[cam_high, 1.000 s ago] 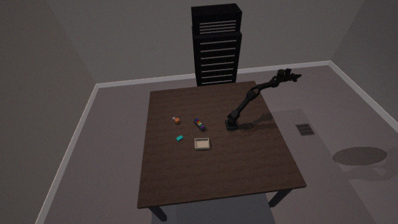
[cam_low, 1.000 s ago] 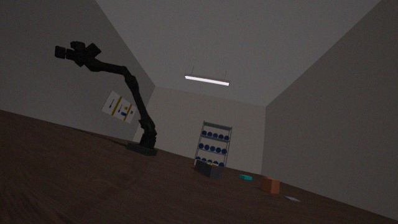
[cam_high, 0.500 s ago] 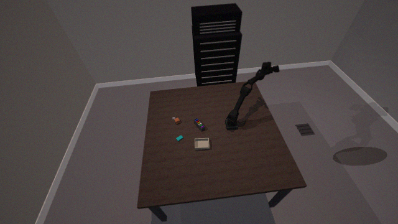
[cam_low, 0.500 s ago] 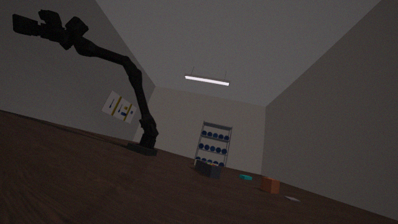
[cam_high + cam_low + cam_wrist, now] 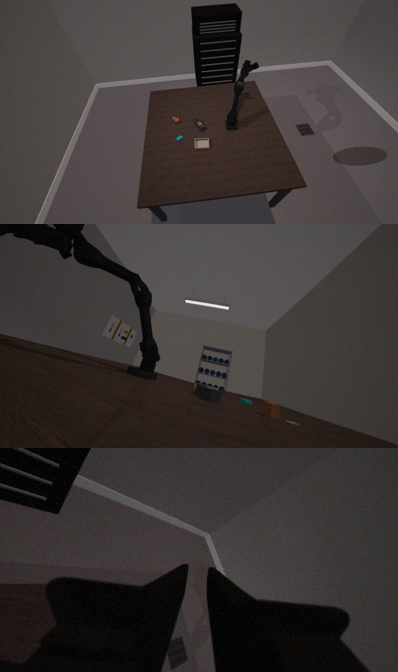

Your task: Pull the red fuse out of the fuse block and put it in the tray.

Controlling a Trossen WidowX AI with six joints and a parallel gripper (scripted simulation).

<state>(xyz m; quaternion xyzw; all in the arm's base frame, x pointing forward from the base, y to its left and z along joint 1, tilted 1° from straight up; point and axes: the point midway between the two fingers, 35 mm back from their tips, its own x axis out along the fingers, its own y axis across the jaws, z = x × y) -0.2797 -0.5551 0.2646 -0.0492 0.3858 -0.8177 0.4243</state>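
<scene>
My gripper tip is 63 cm short of the red fuse, 54 cm to the right of it and 26 cm above it. Round my gripper tip: orange cube 84 cm ahead, 51 cm to the left, 26 cm below; tray 79 cm to the left, 59 cm ahead, 28 cm below; teal block 80 cm ahead, 72 cm to the left, 27 cm below.
</scene>
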